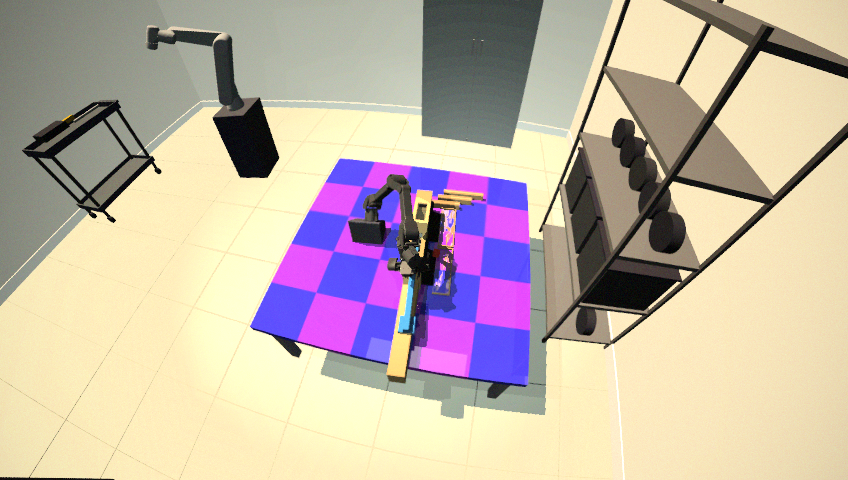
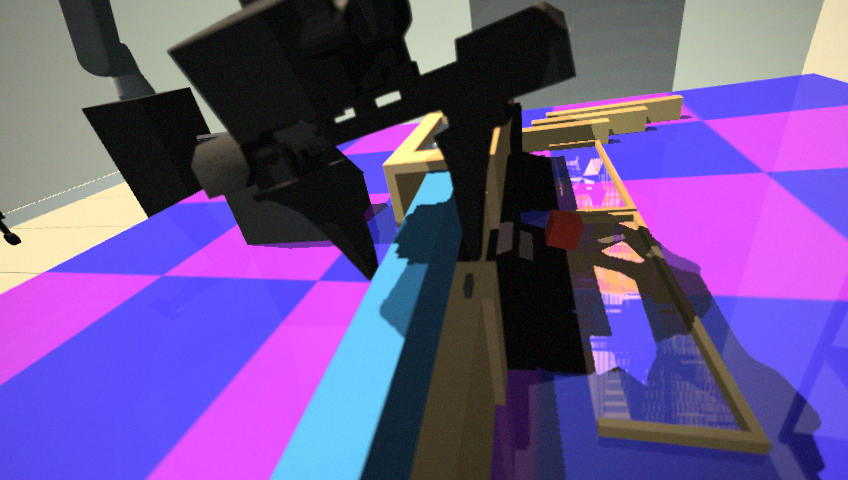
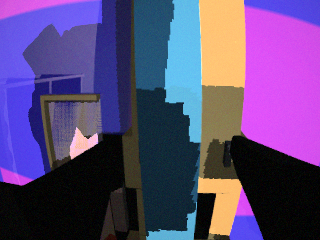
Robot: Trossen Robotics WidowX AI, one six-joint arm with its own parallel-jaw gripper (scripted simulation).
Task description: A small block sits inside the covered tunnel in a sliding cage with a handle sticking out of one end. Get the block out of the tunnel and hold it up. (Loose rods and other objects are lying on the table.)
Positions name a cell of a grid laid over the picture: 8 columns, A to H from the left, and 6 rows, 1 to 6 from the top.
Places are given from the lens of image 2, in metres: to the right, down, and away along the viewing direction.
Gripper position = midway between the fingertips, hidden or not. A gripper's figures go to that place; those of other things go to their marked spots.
my gripper (image 2: D4): 0.00, 0.02, 0.21
small red block (image 2: F3): 0.15, -0.01, 0.41
blue handle (image 2: D6): -0.02, 0.05, 0.11
tan tunnel (image 2: E5): 0.04, 0.06, 0.24
The marked spots on the small red block and the blue handle are 0.34 m apart.
